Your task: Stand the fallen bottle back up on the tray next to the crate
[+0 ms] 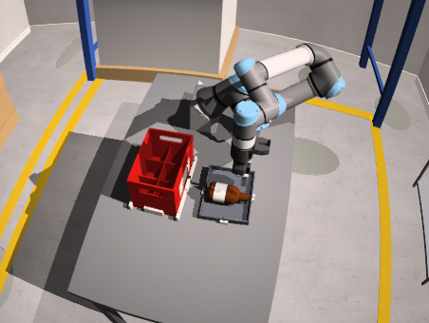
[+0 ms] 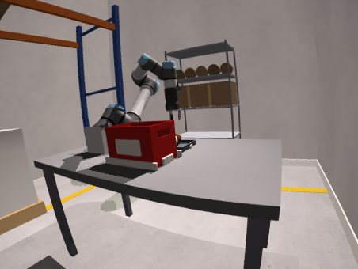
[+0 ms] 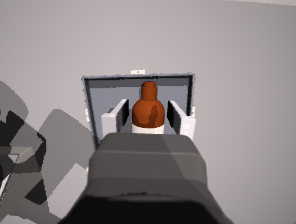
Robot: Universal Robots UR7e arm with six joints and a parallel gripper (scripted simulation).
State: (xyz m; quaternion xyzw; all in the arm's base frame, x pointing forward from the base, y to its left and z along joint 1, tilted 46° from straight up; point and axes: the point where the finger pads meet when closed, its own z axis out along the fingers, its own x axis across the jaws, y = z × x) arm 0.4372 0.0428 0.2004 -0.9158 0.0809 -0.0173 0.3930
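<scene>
Right now the bottle is 13 cm below my hand and 5 cm to the right of it. From my hand the other things lie so: tray 16 cm below, 5 cm to the right, 3 cm behind; then red crate 32 cm to the right, 9 cm below, 5 cm behind.
</scene>
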